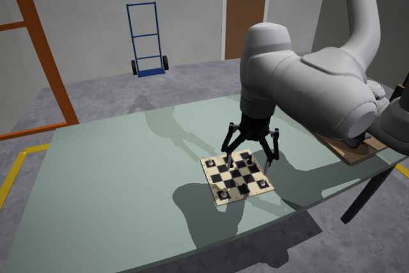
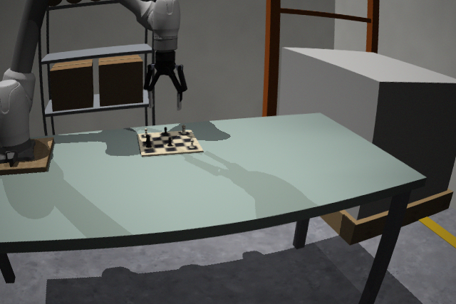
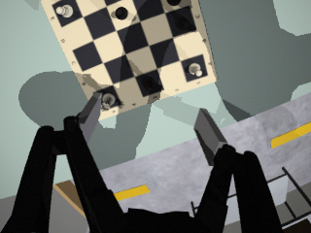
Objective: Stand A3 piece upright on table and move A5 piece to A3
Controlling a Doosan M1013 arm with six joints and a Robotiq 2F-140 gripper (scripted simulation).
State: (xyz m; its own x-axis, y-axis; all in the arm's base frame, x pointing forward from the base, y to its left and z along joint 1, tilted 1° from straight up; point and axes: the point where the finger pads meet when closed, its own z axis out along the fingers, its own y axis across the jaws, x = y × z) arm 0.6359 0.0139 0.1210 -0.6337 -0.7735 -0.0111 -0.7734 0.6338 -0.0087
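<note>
Now: the chessboard 130 mm below my hand, 70 mm to the right of it and 10 mm behind it.
</note>
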